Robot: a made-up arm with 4 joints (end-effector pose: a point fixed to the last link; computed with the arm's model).
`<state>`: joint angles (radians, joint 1 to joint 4).
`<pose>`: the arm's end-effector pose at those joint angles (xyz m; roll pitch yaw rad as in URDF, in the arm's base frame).
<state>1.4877 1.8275 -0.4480 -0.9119</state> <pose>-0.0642 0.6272 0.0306 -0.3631 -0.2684 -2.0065</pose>
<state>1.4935 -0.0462 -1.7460 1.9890</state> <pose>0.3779 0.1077 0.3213 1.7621 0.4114 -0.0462</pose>
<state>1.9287 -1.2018 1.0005 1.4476</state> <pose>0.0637 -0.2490 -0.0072 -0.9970 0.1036 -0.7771</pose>
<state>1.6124 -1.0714 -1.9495 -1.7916</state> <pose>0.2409 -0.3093 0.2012 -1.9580 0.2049 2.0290</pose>
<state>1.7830 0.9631 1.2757 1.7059</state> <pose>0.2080 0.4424 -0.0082 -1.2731 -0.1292 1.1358</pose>
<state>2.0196 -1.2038 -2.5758 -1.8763</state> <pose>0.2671 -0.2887 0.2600 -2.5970 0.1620 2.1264</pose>
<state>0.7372 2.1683 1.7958 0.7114</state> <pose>0.3522 0.4470 0.1331 -1.9080 0.8306 1.0814</pose>
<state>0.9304 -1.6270 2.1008 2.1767</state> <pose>-0.4442 -0.0244 0.0828 -2.1901 -0.5137 -1.9305</pose>
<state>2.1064 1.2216 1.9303 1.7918</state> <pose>0.0337 0.5417 0.0660 -1.9385 -0.2067 1.8361</pose>
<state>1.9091 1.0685 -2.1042 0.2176</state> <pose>-0.0623 0.4942 0.2182 2.7911 -0.9987 0.2462</pose>
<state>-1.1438 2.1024 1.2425 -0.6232</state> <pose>0.3611 -0.5303 0.1557 1.0425 0.8767 2.1077</pose>
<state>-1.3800 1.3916 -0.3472 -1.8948</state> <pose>0.0638 -0.6811 0.0480 -0.3304 0.1085 1.8883</pose>
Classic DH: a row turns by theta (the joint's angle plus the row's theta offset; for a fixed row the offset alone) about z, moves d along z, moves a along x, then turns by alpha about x. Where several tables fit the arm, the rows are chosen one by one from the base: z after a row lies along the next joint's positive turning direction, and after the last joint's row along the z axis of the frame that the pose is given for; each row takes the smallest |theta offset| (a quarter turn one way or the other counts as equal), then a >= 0, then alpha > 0; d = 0 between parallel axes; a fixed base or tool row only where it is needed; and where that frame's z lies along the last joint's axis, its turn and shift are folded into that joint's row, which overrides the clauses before.
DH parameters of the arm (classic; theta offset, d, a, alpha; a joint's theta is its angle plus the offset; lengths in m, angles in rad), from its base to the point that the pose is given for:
joint 1: 0.3864 0 0.1565 0
joint 2: -0.3864 0.155 -0.079 -1.5708
joint 3: 0 -0.462 0.056 -1.5708
joint 4: 0.7926 0 -0.0983 3.1416
tool (fixed): 0.7926 -0.118 0 0

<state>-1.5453 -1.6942 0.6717 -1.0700</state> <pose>0.2922 0.3253 0.0866 0.6090 0.3034 -2.0735</pose>
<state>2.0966 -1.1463 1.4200 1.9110</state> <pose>0.1171 -0.2901 -0.0061 -1.4110 -0.3362 -0.6736</pose>
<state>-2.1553 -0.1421 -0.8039 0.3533</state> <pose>-0.3203 0.0815 0.0843 0.3447 -0.7418 -2.7859</pose>
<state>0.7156 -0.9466 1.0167 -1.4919</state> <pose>-0.2340 -0.3283 0.1093 1.0153 0.0671 1.2982</pose>
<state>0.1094 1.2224 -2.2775 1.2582</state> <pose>0.4888 -0.0678 0.3087 2.3021 -0.2361 -0.4459</pose>
